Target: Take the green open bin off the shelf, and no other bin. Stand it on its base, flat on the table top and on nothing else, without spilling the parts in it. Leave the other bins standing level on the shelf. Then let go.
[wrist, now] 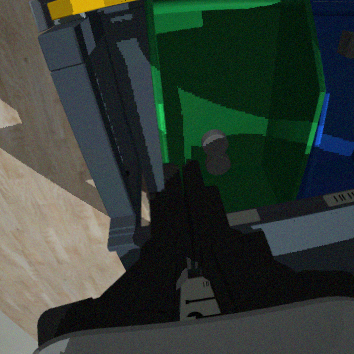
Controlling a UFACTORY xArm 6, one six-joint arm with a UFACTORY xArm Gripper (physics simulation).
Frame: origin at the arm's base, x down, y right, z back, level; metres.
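Seen in the pictures: gripper, between the fingertips: [180, 184].
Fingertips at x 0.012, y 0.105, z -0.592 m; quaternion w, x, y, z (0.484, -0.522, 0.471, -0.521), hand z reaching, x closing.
Observation:
Offsets run from my fingertips to a thing's top centre. "spot": to the spot under its first point. Level surfaces: height alone.
The green open bin @[dz -0.006, dx +0.042, dy -0.043 m] [292, 65] fills the upper middle of the wrist view, its left wall running down toward the fingertips. Rounded grey parts @[spot: dz -0.044, dx +0.108, dy -0.043 m] [215, 141] lie inside it, above dark green floor. My gripper [180, 184] is shut, with its dark fingertips close together at the bin's near left corner in the view. No wall shows clearly gripped between them. The fingers hide that corner, so whether they touch the bin cannot be told. The bin's base and what bears it are hidden.
A blue bin @[spot: dz -0.078, dx +0.100, dy -0.173 m] [332, 172] stands close to the green bin on the right. A grey shelf upright @[spot: dz +0.016, dx +0.044, dy +0.050 m] [87, 115] runs along the left, with a yellow piece @[spot: dz +0.073, dx +0.064, dy +0.045 m] [90, 7] at its top. A grey-blue shelf rail @[spot: dz -0.081, dx +0.027, dy -0.112 m] [310, 232] crosses lower right. Pale wood-grain surface @[dx +0.129 m] [50, 215] shows at the left.

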